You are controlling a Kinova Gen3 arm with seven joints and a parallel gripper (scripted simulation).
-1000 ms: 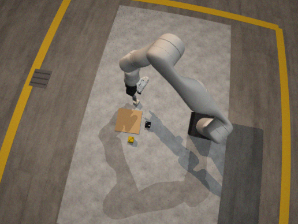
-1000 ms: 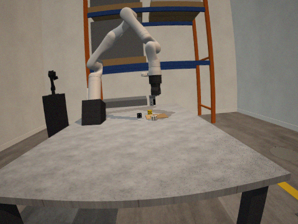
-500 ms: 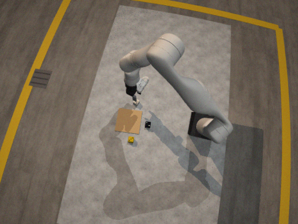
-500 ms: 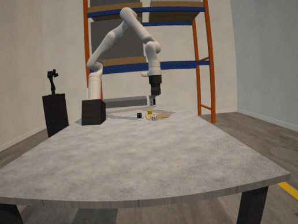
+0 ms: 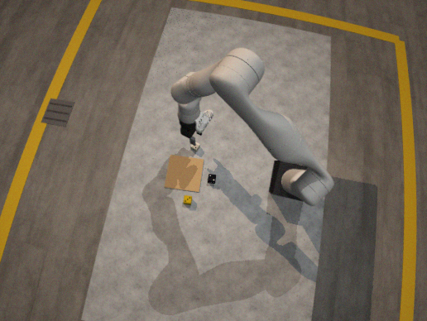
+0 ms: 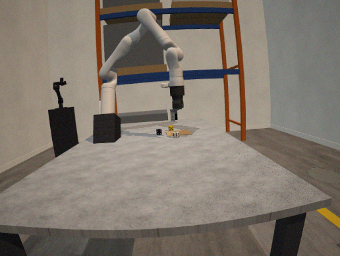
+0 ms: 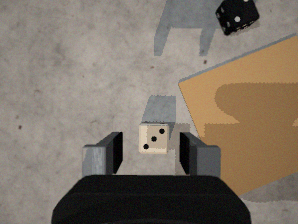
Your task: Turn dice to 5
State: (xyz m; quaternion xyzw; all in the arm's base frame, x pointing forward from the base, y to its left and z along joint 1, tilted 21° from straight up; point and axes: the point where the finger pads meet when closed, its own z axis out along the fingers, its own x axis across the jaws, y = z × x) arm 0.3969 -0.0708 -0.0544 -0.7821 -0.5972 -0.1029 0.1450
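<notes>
The white die lies 90 mm below my hand. The rest, counted from my hand: tan mat: 120 mm to the left, 110 mm below, 20 mm ahead; then black die: 120 mm to the left, 100 mm behind, 90 mm below; then yellow die: 230 mm to the left, 90 mm below, 30 mm behind.
</notes>
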